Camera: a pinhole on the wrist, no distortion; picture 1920 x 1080 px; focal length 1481.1 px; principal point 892.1 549.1 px. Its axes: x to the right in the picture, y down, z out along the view. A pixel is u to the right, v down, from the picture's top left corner.
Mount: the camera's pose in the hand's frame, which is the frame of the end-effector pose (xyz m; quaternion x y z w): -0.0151 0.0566 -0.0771 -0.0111 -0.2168 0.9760 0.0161
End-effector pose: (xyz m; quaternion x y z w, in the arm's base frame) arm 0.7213 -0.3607 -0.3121 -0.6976 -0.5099 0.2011 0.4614
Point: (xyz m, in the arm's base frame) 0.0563 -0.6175 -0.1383
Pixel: outside the picture
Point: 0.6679 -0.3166 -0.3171
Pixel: 545.8 690.2
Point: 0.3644 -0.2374 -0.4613
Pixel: 995.3 283.3
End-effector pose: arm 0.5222 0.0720 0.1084 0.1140 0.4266 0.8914 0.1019
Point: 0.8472 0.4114 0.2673
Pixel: 1346.9 379.8
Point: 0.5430 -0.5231 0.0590
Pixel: behind the camera
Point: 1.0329 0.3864 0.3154
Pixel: 1755.6 252.4
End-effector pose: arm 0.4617 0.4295 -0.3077 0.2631 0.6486 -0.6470 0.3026
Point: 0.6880 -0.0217 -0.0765
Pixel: 1666.2 71.9
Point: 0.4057 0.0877 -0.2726
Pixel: 701.8 343.1
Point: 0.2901 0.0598 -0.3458
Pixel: 279.7 421.0
